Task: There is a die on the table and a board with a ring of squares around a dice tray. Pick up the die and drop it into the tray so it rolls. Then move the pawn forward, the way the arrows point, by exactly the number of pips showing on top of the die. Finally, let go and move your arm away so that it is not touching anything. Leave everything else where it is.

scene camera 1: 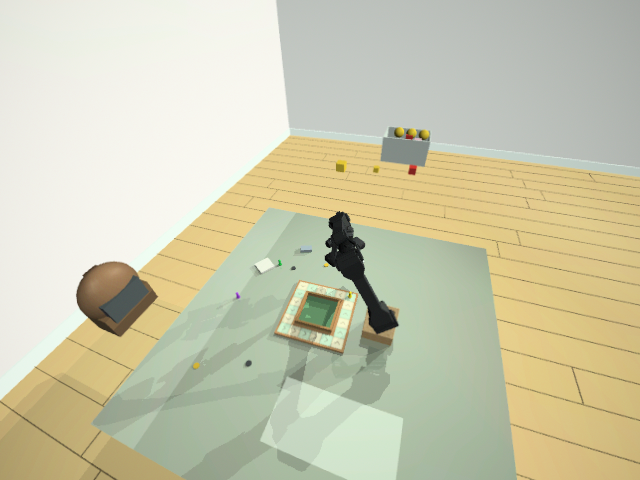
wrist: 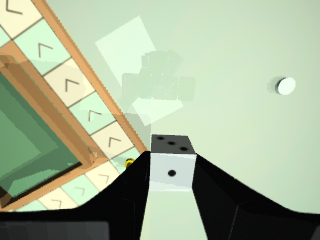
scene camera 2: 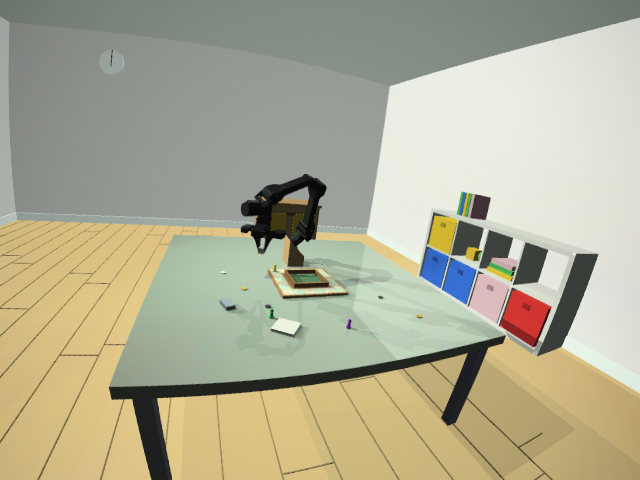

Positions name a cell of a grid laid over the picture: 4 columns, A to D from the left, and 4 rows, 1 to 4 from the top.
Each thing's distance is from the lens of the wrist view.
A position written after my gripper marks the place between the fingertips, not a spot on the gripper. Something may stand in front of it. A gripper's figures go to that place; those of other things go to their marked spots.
my gripper (wrist: C3): 0.11 m
white die (wrist: C3): 0.09 m
